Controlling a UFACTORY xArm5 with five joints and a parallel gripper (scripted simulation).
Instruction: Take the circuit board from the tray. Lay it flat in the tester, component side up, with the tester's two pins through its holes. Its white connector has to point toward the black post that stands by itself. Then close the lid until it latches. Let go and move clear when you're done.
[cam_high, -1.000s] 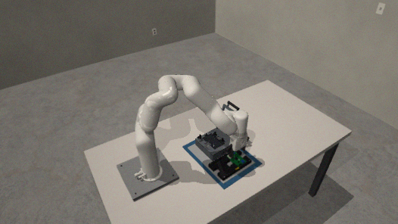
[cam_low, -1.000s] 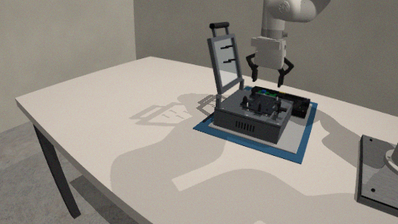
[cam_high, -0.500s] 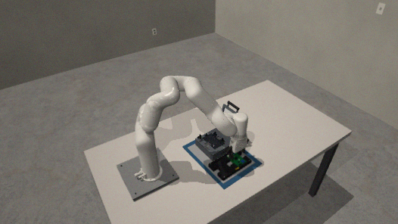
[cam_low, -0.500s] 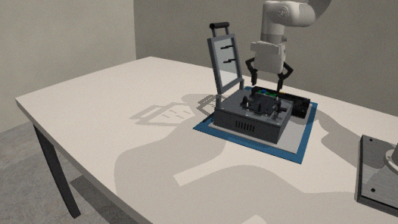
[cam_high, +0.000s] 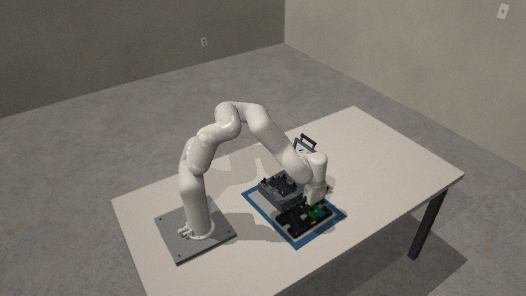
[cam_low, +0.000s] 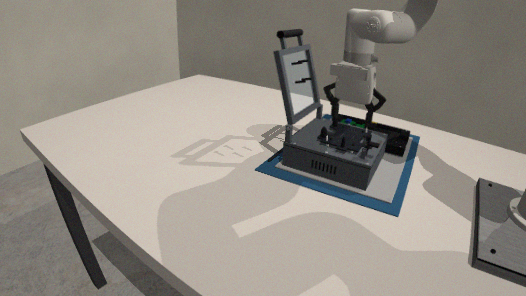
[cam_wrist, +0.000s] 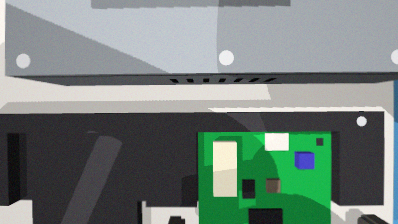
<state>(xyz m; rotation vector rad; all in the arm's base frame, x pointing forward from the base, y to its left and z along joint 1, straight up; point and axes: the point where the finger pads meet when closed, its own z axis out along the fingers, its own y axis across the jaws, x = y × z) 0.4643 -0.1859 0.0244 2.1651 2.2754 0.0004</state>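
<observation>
Now: hand 20 mm above the green circuit board. Round my hand: dark nest 40 mm behind, 170 mm to the left, 30 mm above; tester lid 80 mm ahead, 170 mm to the left, 140 mm above.
</observation>
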